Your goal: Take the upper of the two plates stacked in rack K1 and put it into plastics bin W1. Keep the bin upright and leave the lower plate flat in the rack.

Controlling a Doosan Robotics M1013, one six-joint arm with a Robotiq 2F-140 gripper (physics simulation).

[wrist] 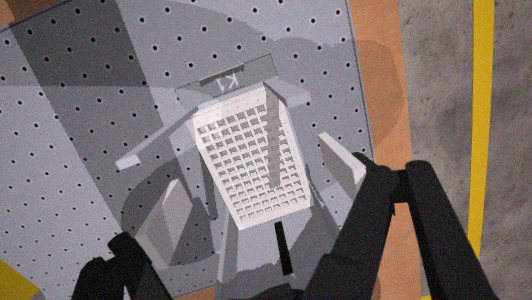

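Observation:
The upper plate, white with a grid of small square wells, lies in the grey rack K1 in the wrist view. The lower plate cannot be made out beneath it. The rack's K1 label is beyond the plate's far end, and a black slot shows at its near end. My gripper is open and empty, with one pale finger pad left of the plate and the other to its right, both apart from it. How far the pads are above the plate is hard to tell. Bin W1 cannot be identified in this view.
The rack stands on a grey perforated board with shadows across it. An orange-brown surface borders the board on the right, then grey floor with a yellow line. Part of a yellow object shows at the lower left.

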